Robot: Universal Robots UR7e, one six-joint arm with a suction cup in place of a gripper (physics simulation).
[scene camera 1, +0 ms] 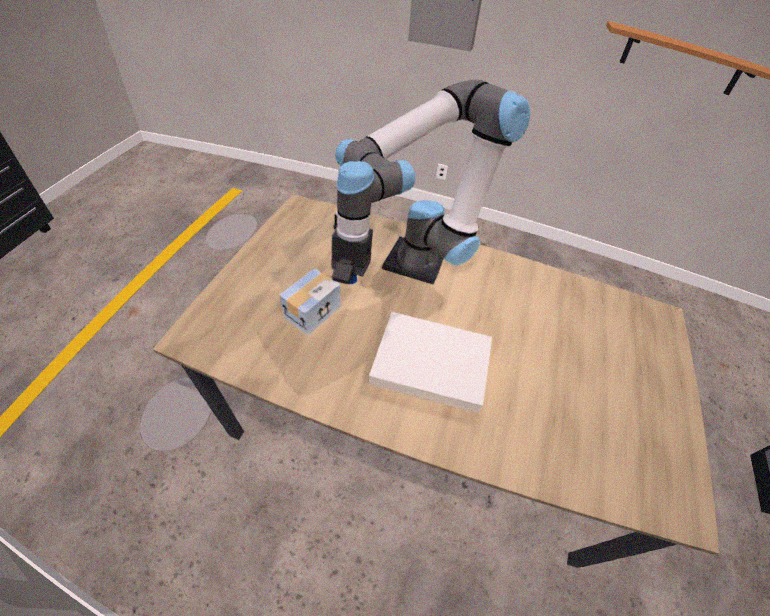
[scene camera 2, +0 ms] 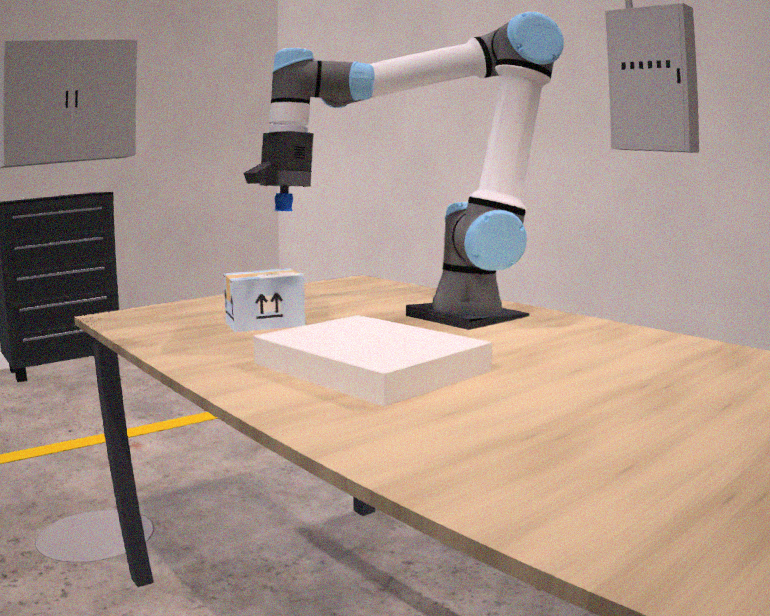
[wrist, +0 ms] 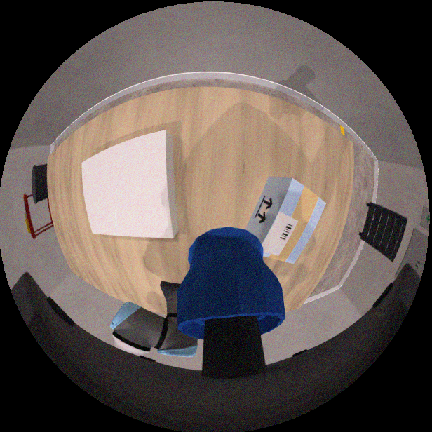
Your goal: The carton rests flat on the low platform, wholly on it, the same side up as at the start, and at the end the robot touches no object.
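Places are measured from the arm's base along level axes (x ahead, y left, z up), in centimetres.
Pixels of known places: end effector, tool point: (scene camera 2: pixel 283 210); arm's base, origin of the base link: (scene camera 1: pixel 417 259) (scene camera 2: pixel 466 309).
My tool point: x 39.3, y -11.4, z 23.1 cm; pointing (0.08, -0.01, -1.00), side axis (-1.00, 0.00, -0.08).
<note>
Ahead of a thing's pixels: the offset from my tool point to its top centre. Level surfaces: height alone.
The light blue carton @[dx -4.6, dy -15.1, dz -14.1 cm] (scene camera 1: pixel 310 301) (scene camera 2: pixel 266 300) (wrist: pixel 287 220) stands upright on the table, with tan tape and a white label on its top and two up arrows on one side. It is apart from the low white platform @[dx +2.2, dy +26.2, dz -20.0 cm] (scene camera 1: pixel 431 359) (scene camera 2: pixel 372 343) (wrist: pixel 130 187), which lies flat and bears nothing. My suction gripper (scene camera 1: pixel 352 279) (scene camera 2: pixel 283 209) (wrist: pixel 226 240), a blue cup, points down and hangs well above the table, higher than the carton's top and beside it in the wrist view. Nothing hangs from the cup; its suction is open. It touches neither the carton nor the platform.
The wooden table @[dz -24.8 cm] (scene camera 1: pixel 577 385) (scene camera 2: pixel 577 436) (wrist: pixel 215 130) bears the carton, the platform and the dark arm base (scene camera 1: pixel 411 260) (scene camera 2: pixel 467 314). The base stands behind the platform. A black drawer cabinet (scene camera 1: pixel 16 199) (scene camera 2: pixel 57 276) stands on the floor beyond the table.
</note>
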